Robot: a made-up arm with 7 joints.
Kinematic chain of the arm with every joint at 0, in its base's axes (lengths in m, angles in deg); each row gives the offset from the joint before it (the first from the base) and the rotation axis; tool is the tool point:
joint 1: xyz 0 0 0 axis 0 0.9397 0.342
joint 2: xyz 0 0 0 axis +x
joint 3: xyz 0 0 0 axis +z
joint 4: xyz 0.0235 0 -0.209 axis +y
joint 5: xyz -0.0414 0 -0.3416 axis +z
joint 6: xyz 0 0 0 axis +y
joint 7: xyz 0 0 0 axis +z
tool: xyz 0 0 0
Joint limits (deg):
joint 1: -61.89..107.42
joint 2: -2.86..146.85
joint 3: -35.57..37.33
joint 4: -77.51..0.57
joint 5: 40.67..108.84
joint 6: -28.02..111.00
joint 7: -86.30..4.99
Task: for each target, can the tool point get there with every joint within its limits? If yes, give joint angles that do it. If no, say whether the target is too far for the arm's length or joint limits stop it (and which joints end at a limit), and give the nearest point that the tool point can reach.
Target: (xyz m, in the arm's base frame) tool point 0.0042 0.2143 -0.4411
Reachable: yes | joints 41.19 39.23 -12.57 -70.77 90.87 29.91 -11.41
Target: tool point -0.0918 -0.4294 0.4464
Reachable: no: too far | nearest point -0.0730 -0.0299 0.4684 | short by 0.401 m
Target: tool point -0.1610 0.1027 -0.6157
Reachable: no: too far | nearest point -0.1385 0.0883 -0.5295 | short by 0.090 m
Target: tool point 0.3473 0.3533 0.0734
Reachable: yes | joints 37.04 123.87 14.08 -65.77 72.70 16.19 -19.16
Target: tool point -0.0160 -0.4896 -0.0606
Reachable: no: joint limits stop it (at a limit: joint 1, joint 2, joint 3, joint 4) | nearest point 0.3268 -0.3434 0.0308 | short by 0.384 m
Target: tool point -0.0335 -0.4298 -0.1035
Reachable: no: joint limits stop it (at a limit: joint 1, joint 2, joint 3, joint 4) | nearest point -0.2940 -0.2234 -0.2989 | short by 0.386 m
